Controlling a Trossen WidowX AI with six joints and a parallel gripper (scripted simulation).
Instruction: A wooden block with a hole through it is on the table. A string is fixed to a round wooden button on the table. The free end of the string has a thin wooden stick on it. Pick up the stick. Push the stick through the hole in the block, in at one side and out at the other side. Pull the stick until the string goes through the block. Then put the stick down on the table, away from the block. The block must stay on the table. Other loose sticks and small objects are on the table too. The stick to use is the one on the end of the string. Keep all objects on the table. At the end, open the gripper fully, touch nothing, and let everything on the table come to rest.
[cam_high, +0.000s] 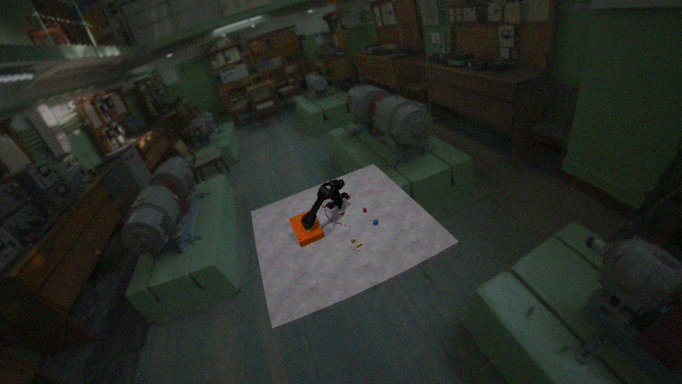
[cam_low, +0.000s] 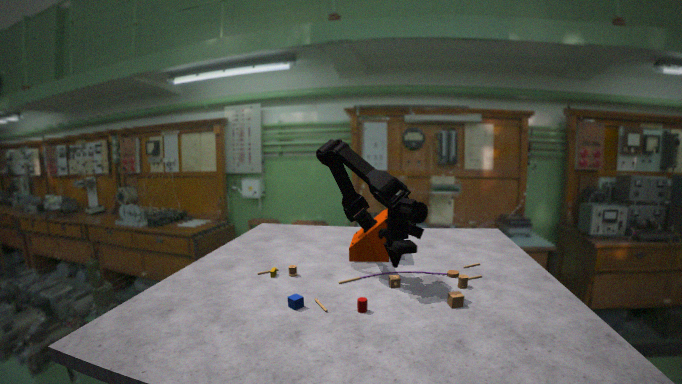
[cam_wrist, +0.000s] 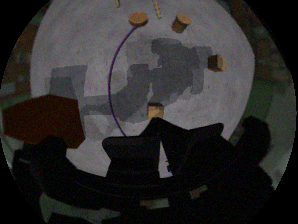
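Now: the thin wooden stick 40 mm behind my gripper tip, 120 mm to the right of it and 60 mm below it. Also, from my gripper tip: blue cube (140 mm ahead, 280 mm to the right, 40 mm below); red cylinder (160 mm ahead, 110 mm to the right, 40 mm below); round wooden button (50 mm behind, 210 mm to the left, 50 mm below).
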